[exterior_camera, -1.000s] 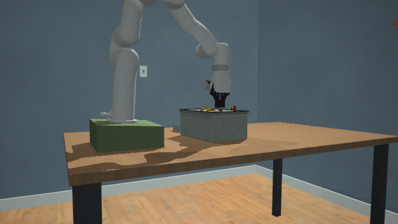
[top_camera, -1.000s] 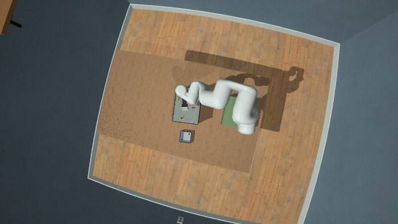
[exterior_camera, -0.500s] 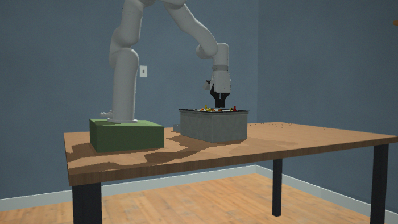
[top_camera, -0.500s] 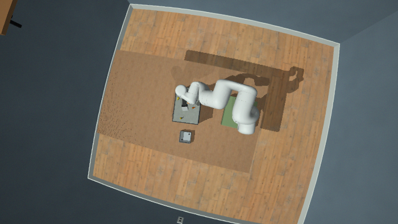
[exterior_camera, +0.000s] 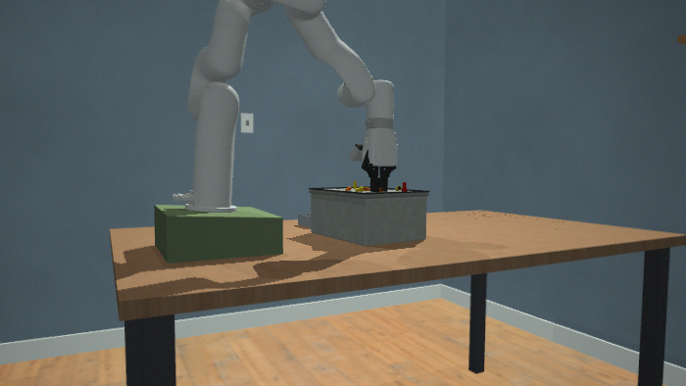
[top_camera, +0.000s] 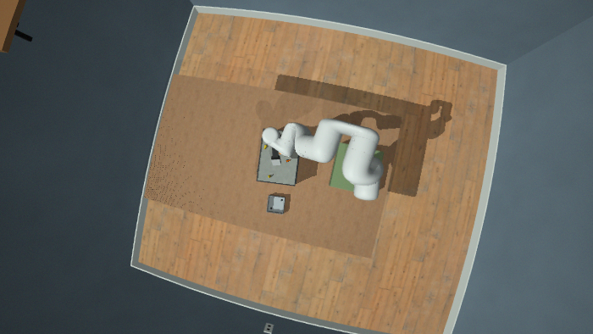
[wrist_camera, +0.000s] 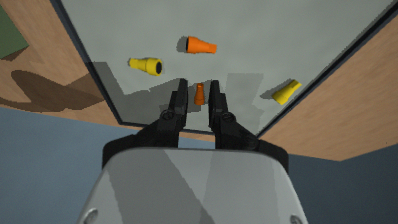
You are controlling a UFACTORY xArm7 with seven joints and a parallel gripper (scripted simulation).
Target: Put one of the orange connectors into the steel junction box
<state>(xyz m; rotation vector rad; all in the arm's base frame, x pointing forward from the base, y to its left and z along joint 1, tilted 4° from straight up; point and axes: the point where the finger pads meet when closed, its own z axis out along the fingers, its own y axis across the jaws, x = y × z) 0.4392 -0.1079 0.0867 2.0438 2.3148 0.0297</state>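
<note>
Now: the steel junction box 1 cm ahead of my hand, 35 cm to the left of it and 15 cm below it. Also, from my hand: yellow connector (4 cm ahead, 18 cm to the left, 1 cm below); then grey tool case (1 cm ahead, 7 cm to the left, 6 cm below).
</note>
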